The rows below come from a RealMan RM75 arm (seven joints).
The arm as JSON. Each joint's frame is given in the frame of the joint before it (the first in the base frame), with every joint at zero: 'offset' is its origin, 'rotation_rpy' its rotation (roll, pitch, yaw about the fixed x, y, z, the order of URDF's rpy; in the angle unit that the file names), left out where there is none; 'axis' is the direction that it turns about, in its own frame. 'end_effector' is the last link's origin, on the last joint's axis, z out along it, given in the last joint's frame.
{
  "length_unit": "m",
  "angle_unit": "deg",
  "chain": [
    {
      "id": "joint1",
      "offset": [
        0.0,
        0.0,
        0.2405
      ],
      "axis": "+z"
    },
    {
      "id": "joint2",
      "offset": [
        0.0,
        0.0,
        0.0
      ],
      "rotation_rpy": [
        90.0,
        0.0,
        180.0
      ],
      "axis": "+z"
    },
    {
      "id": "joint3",
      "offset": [
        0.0,
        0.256,
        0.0
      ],
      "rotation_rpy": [
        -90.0,
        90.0,
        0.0
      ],
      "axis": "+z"
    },
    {
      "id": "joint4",
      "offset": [
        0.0,
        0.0,
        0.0
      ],
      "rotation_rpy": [
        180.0,
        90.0,
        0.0
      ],
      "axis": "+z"
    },
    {
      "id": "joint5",
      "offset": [
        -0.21,
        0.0,
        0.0
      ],
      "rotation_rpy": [
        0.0,
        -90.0,
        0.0
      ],
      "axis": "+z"
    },
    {
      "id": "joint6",
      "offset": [
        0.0,
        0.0,
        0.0
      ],
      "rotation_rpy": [
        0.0,
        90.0,
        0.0
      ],
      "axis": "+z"
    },
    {
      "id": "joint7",
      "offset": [
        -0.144,
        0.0,
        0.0
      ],
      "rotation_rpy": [
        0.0,
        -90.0,
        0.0
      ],
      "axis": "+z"
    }
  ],
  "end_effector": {
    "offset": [
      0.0,
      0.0,
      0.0
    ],
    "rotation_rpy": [
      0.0,
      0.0,
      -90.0
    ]
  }
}
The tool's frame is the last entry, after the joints.
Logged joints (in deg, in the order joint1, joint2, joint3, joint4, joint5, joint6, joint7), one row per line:
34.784 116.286 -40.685 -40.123 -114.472 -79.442 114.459
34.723 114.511 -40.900 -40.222 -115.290 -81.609 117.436
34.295 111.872 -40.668 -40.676 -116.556 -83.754 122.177
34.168 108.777 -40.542 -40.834 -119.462 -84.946 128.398
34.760 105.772 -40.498 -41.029 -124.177 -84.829 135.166
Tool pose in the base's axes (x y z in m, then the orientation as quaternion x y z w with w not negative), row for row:
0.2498 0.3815 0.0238 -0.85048 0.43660 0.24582 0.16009
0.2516 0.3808 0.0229 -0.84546 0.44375 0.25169 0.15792
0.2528 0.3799 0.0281 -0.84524 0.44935 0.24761 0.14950
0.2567 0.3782 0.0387 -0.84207 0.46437 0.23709 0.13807
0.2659 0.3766 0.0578 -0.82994 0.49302 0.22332 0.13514
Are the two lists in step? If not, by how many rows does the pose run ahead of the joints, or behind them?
The pose runs 2 rows behind the joints: the pose in row i belongs to the joints in row i - 2.
